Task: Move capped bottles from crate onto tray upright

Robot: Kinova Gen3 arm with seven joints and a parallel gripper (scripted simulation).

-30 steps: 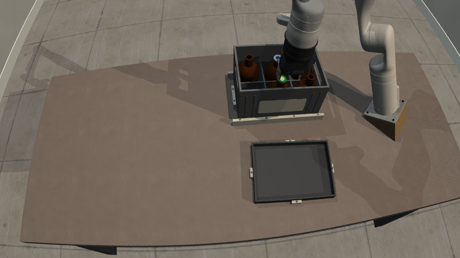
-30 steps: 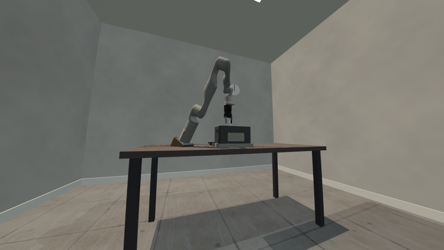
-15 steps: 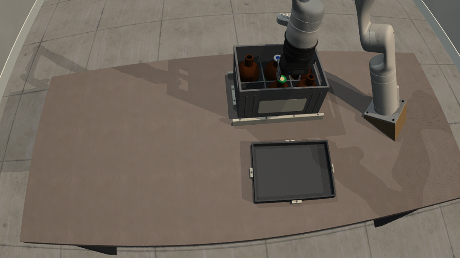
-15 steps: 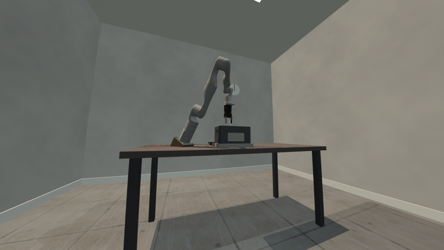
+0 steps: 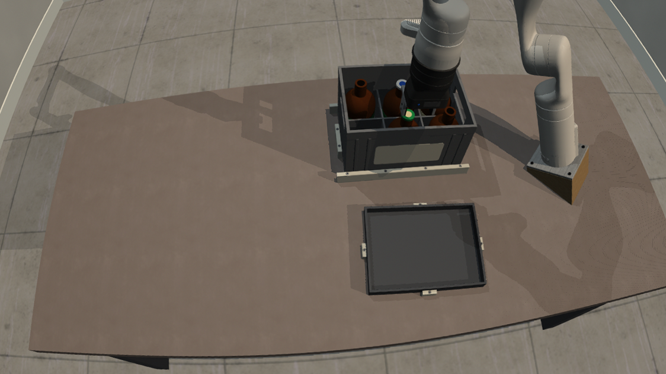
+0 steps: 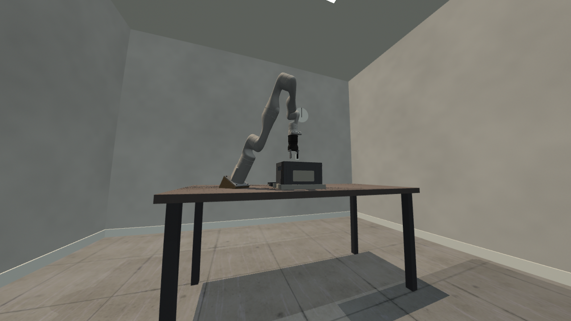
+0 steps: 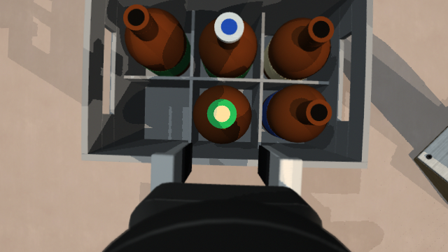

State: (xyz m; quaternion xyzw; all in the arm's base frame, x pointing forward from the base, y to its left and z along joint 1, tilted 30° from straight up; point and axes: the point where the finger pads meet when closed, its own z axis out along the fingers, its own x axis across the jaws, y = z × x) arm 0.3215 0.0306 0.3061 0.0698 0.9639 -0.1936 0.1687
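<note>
My gripper is now 2 cm past the crate, 8 cm to the left of it and 15 cm above it. Also, from my hand: dark tray (3 cm ahead, 20 cm to the left, 22 cm below).
</note>
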